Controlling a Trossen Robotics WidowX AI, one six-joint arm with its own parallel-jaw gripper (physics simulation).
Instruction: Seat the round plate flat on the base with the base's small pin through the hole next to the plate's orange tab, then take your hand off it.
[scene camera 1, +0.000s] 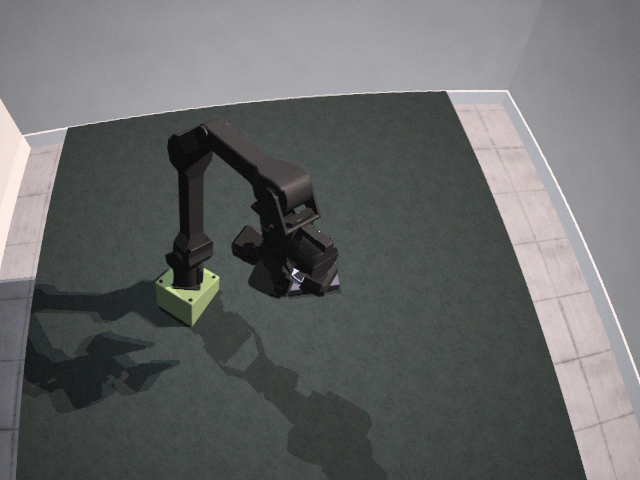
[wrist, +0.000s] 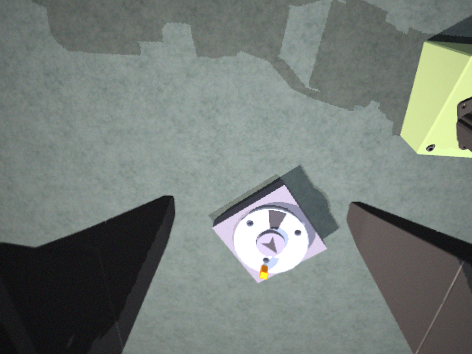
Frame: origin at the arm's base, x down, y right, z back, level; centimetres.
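Seen in the pictures: gripper, fingertip midpoint: (wrist: 261, 208); arm's base, origin of the base link: (scene camera 1: 187, 279).
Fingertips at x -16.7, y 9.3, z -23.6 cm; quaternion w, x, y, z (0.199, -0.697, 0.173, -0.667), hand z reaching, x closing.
Note:
Offsets run from my fingertips to a thing's top centre. "spot": to the spot under its first point. Level surfaces: height alone.
The round white plate @[dx +17.4, dy -14.7, dz -5.2 cm] (scene camera 1: 298, 274) (wrist: 292, 250) lies on the square lilac base (scene camera 1: 334, 283) (wrist: 284, 194) and looks roughly level. Its orange tab @[dx +17.4, dy -18.4, dz -8.0 cm] (wrist: 264, 273) points to the bottom of the wrist view, near a base corner. A small dark hole @[spot: dx +19.4, dy -17.7, dz -7.2 cm] (wrist: 266, 260) is next to the tab; I cannot tell whether the pin is through it. A dark arrow @[spot: dx +18.6, dy -14.6, dz -5.1 cm] (wrist: 270, 244) shows within the plate's central opening. My gripper (scene camera 1: 298, 290) (wrist: 261, 208) is open and empty, above the base with a finger to either side. In the scene view it hides most of the plate and base.
The green block (scene camera 1: 178, 304) (wrist: 431, 95) under my arm's foot stands left of the base in the scene view and at the upper right in the wrist view. A dark green mat @[dx +22.7 cm] (scene camera 1: 439, 361) lies under everything, with pale tiles (scene camera 1: 532, 217) along its sides and grey walls beyond.

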